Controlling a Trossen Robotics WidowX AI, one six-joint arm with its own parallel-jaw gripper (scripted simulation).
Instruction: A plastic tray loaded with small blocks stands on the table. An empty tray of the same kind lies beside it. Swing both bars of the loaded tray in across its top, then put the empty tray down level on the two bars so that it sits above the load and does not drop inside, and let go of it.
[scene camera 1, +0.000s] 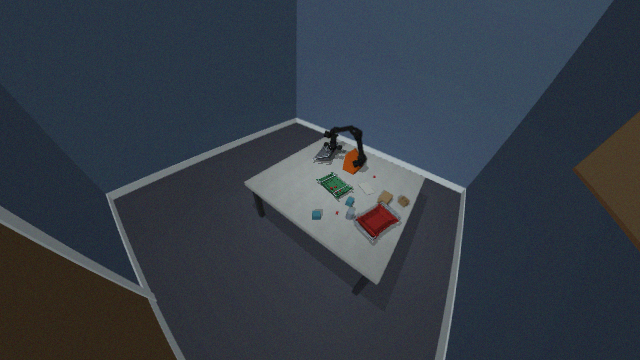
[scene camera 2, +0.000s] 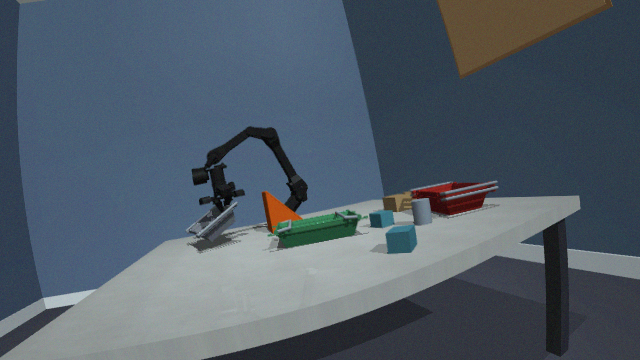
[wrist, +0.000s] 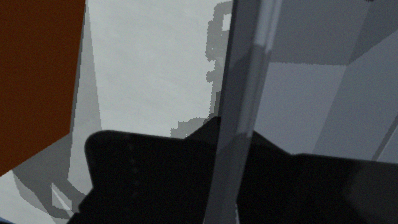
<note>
I see my gripper (wrist: 224, 124) and a grey tray (wrist: 313, 84).
</note>
